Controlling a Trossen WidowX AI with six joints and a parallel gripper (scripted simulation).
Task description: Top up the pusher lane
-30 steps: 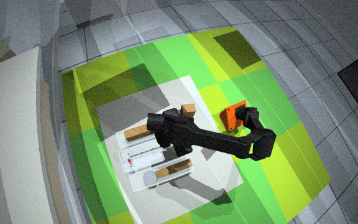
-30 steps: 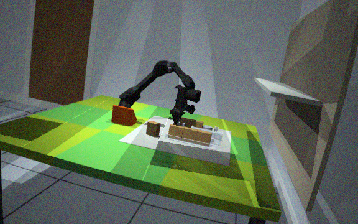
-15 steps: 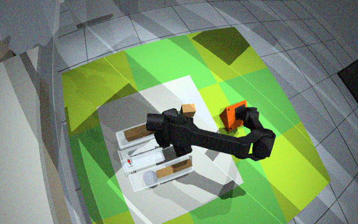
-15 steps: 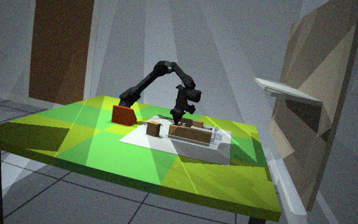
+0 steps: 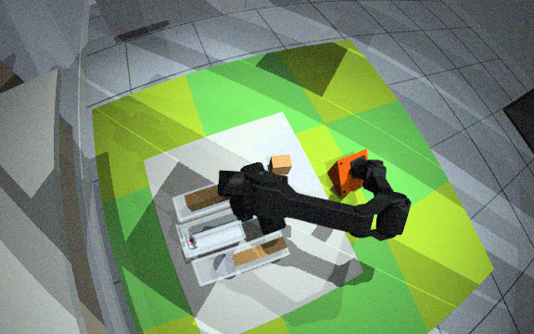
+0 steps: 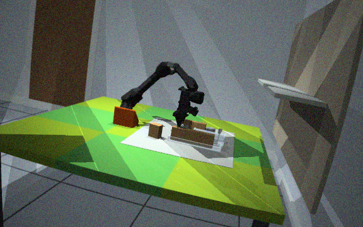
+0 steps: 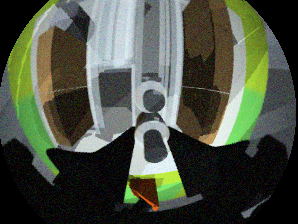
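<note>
Now: gripper tip 14 cm short of the lane, 4 cm above it and 2 cm to the right of it. Also, from my gripper tip: red mark: 22 cm ahead, 2 cm to the left, 2 cm above; then grey disc: 17 cm ahead, 12 cm to the left, 3 cm below.
</note>
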